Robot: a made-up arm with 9 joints.
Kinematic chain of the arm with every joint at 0, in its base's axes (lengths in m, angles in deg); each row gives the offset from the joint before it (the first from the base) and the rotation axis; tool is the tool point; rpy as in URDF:
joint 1: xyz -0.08 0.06 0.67 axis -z
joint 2: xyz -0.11 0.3 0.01 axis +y
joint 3: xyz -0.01 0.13 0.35 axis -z
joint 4: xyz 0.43 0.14 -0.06 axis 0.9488 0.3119 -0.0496
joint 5: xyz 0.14 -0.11 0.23 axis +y
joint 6: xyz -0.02 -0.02 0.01 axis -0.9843 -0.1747 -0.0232
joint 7: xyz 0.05 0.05 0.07 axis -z
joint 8: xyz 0.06 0.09 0 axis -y
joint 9: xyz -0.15 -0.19 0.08 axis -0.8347 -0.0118 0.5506
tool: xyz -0.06 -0.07 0.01 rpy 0 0 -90
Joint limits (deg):
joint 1: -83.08..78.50
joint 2: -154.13..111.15
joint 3: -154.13..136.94
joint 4: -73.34..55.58
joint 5: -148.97..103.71
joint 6: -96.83..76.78
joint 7: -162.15..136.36
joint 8: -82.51..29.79
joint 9: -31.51..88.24
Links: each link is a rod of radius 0.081 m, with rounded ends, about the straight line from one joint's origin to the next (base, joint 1, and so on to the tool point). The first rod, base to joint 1, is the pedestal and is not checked.
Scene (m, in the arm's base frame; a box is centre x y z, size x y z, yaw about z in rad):
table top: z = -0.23
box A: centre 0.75 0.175 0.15 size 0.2 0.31 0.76 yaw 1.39
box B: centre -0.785 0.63 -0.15 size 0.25 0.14 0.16 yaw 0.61
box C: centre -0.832 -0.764 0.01 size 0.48 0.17 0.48 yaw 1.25
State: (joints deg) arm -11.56 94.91 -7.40 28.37 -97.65 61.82 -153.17 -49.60 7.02
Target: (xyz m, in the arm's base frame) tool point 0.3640 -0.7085 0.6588
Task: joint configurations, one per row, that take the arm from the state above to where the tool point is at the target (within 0.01 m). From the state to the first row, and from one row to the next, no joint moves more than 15 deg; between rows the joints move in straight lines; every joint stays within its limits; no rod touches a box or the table.
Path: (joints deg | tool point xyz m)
1: -5.40 95.29 6.01 24.25 -102.60 62.37 -152.60 -46.93 3.72 | 0.3537 0.6877 0.0094
2: 0.76 95.68 19.42 20.13 -107.55 62.91 -152.03 -44.26 0.42 | 0.4175 0.5123 0.0037
3: 6.93 96.06 32.83 16.02 -112.49 63.46 -151.46 -41.59 -2.88 | 0.4485 0.3400 0.0228
4: 13.09 96.44 46.24 11.90 -117.44 64.01 -150.89 -38.92 -6.18 | 0.4493 0.1797 0.0627
5: 19.25 96.83 59.64 7.78 -122.39 64.55 -150.32 -36.25 -9.48 | 0.4248 0.0378 0.1193
6: 25.41 97.21 73.05 3.66 -127.34 65.10 -149.75 -33.58 -12.78 | 0.3811 -0.0820 0.1896
7: 31.58 97.59 86.46 -0.46 -132.28 65.65 -149.18 -30.91 -16.08 | 0.3245 -0.1773 0.2708
8: 43.31 93.97 77.55 -0.17 -127.68 63.29 -152.42 -24.46 -11.78 | 0.3339 -0.2436 0.2583
9: 55.04 90.35 68.63 0.11 -123.08 60.93 -155.66 -18.02 -7.48 | 0.3331 -0.3282 0.2552
10: 66.77 86.72 59.72 0.39 -118.48 58.57 -158.91 -11.58 -3.18 | 0.3128 -0.4269 0.2600
11: 78.50 83.10 50.81 0.67 -113.88 56.21 -162.15 -5.13 1.11 | 0.2678 -0.5320 0.2708
12: 78.50 70.56 41.25 11.57 -107.97 63.07 -158.07 -16.86 2.99 | 0.2992 -0.6168 0.4068
13: 78.50 58.02 31.69 22.46 -102.06 69.92 -153.99 -28.58 4.88 | 0.3271 -0.6749 0.5384
14: 78.50 45.48 22.13 33.35 -96.15 76.78 -149.91 -40.31 6.76 | 0.3640 -0.7085 0.6588

